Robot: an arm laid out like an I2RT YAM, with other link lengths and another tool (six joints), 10 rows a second.
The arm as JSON. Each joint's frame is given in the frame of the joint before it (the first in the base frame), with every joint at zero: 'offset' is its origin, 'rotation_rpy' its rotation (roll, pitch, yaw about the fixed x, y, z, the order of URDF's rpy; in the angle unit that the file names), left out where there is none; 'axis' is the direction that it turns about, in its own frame. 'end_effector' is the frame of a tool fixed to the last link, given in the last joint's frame.
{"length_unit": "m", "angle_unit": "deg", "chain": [
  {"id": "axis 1", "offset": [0.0, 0.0, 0.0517], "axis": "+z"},
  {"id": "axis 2", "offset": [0.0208, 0.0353, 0.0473], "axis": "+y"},
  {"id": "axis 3", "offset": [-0.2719, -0.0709, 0.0], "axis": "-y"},
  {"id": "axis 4", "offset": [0.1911, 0.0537, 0.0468], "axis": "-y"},
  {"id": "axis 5", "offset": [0.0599, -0.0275, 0.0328], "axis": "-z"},
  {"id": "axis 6", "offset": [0.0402, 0.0, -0.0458], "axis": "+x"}
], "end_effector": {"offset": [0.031, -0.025, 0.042], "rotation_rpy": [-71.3, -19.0, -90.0]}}
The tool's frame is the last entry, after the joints.
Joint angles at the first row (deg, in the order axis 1, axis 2, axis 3, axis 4, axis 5, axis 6):
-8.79 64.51 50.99 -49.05 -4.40 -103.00
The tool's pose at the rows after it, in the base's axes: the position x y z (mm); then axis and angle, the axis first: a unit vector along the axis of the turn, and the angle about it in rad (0 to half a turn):
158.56 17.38 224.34 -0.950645 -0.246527 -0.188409 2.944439
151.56 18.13 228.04 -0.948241 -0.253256 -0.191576 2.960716
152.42 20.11 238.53 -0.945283 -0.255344 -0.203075 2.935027
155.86 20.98 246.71 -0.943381 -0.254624 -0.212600 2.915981
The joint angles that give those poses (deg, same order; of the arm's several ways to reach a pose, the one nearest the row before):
-8.79 63.37 48.61 -48.61 -3.25 -104.15
-8.79 61.44 48.95 -50.09 -2.81 -105.03
-8.79 61.43 51.32 -51.76 -4.65 -104.59
-8.79 62.05 53.34 -52.55 -5.97 -103.98

